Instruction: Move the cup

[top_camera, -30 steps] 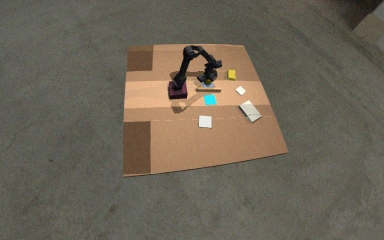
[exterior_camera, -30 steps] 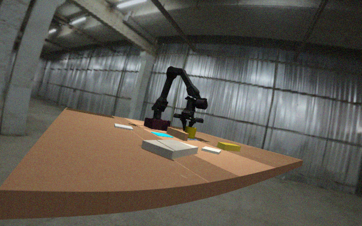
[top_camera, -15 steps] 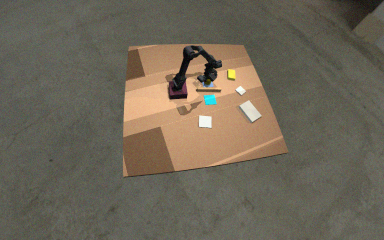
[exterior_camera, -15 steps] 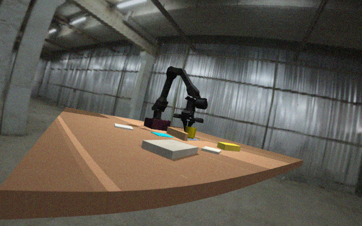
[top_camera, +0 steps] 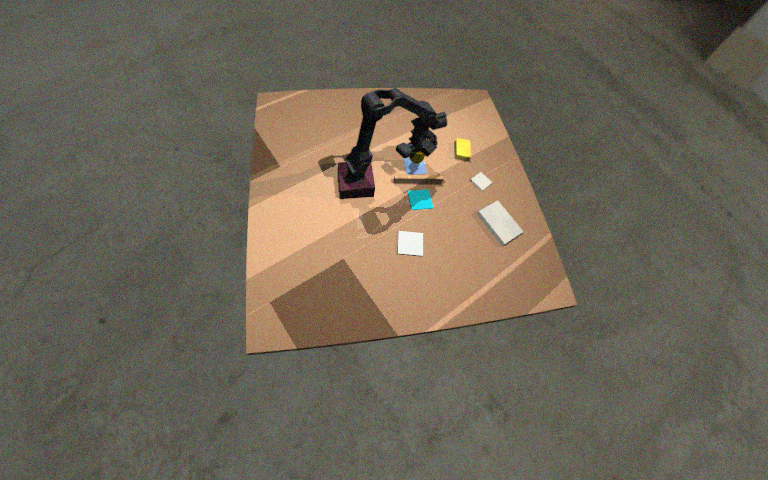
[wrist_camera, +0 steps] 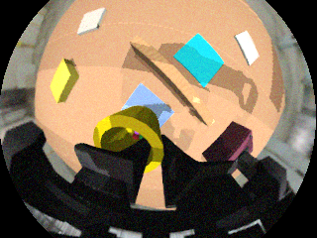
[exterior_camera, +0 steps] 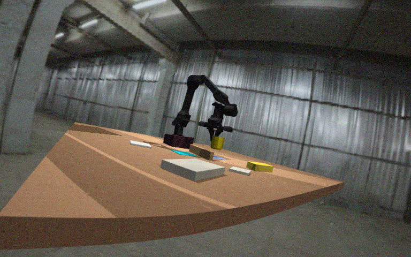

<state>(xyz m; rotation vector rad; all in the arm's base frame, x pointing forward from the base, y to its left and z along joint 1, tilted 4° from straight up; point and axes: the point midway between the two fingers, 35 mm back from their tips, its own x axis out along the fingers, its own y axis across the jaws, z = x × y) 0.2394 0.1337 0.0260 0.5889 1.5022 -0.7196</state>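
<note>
Right now my gripper tip is 5 cm short of the cyan pad, 17 cm to the left of it and 9 cm above it. From my gripper tip the other things lie so: light blue pad (2 cm ahead, 2 cm to the left, 9 cm below); then yellow cup (2 cm ahead, 2 cm to the left); then brown bar (4 cm ahead, 8 cm to the right, 7 cm below).
</note>
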